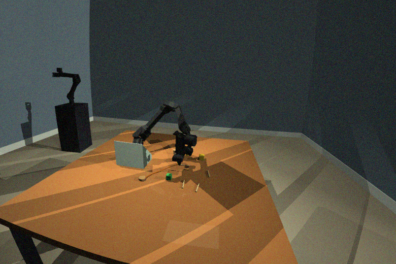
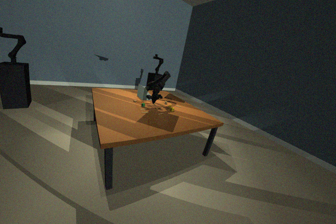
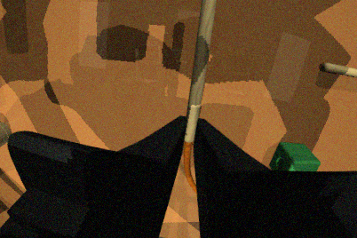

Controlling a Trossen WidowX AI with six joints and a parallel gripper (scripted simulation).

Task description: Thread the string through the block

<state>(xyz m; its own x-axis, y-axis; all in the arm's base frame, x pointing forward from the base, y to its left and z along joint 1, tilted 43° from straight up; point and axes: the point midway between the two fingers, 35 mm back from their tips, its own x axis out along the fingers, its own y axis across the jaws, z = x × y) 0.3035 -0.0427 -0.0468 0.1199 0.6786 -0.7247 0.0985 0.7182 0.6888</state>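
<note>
Now: gripper tip 10 cm to the left of the green block, 6 cm past it and 3 cm above it. From my gripper tip the other things lie so: yellow cube (17 cm to the left, 15 cm ahead, 2 cm below); round wooden button (21 cm behind, 12 cm to the right, 4 cm below); thin pale stick (1 cm ahead).
</note>
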